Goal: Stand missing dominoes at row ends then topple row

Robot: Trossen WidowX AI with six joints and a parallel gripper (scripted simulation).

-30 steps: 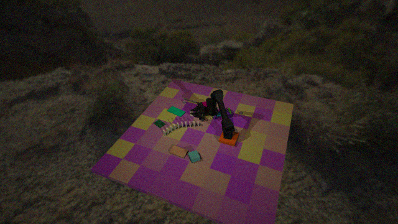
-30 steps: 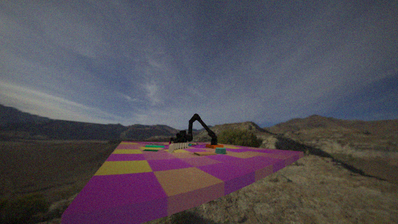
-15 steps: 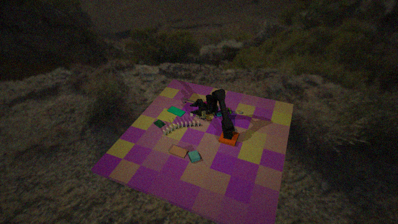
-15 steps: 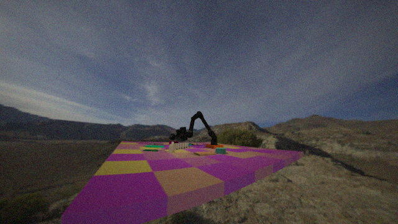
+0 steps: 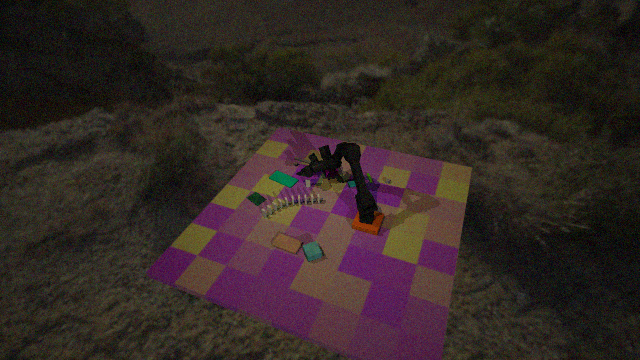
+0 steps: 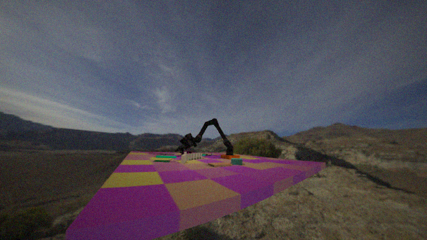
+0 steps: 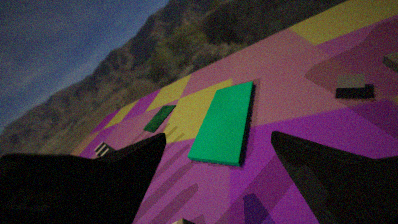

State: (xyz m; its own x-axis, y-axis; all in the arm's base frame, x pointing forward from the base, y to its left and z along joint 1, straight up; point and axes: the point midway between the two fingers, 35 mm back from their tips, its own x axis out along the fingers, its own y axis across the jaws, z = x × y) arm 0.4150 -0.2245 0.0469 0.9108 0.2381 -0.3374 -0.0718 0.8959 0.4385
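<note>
Now: the bright green plate 9 cm ahead of my gripper tip, 2 cm to the left of it and 6 cm below it. The rest, counted from my gripper tip: dark green tile (18 cm ahead, 21 cm to the left, 6 cm below); then magenta block (15 cm behind, 12 cm to the right, 5 cm below); then orange slab (11 cm behind, 46 cm to the left, 6 cm below).
</note>
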